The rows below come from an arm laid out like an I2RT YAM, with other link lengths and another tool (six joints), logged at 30 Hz.
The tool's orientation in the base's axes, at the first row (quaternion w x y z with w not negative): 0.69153 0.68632 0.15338 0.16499
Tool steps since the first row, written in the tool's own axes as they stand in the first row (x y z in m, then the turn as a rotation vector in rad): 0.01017 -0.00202 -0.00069 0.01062 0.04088 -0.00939; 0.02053 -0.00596 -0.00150 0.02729 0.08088 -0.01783; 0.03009 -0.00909 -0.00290 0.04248 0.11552 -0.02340; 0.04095 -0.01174 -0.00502 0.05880 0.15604 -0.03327; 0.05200 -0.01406 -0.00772 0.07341 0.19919 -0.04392; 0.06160 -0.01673 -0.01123 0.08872 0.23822 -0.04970; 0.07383 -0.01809 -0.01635 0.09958 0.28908 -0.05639; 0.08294 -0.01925 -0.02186 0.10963 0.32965 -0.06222; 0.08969 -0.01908 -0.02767 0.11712 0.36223 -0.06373
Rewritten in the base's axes. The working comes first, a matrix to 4 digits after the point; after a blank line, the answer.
The tool's axes in the first row as the columns of a matrix, in the base's axes (used below as rounded here):
0.8985 -0.0177 0.4386
0.4387 0.0035 -0.8986
0.0143 0.9998 0.0109

0.00887 0.00507 -0.00188 0.00470 0.01324 0.04092; 0.01789 0.01033 -0.00568 0.01527 0.02828 0.08106; 0.02592 0.01577 -0.00869 0.02586 0.04007 0.11585; 0.03480 0.02243 -0.01121 0.03548 0.05624 0.15649; 0.04358 0.02970 -0.01340 0.04317 0.07237 0.19972; 0.05072 0.03706 -0.01597 0.05370 0.08442 0.23890; 0.05949 0.04702 -0.01721 0.05962 0.09537 0.28983; 0.06527 0.05596 -0.01830 0.06538 0.10516 0.33047; 0.06879 0.06414 -0.01810 0.07087 0.10992 0.36314
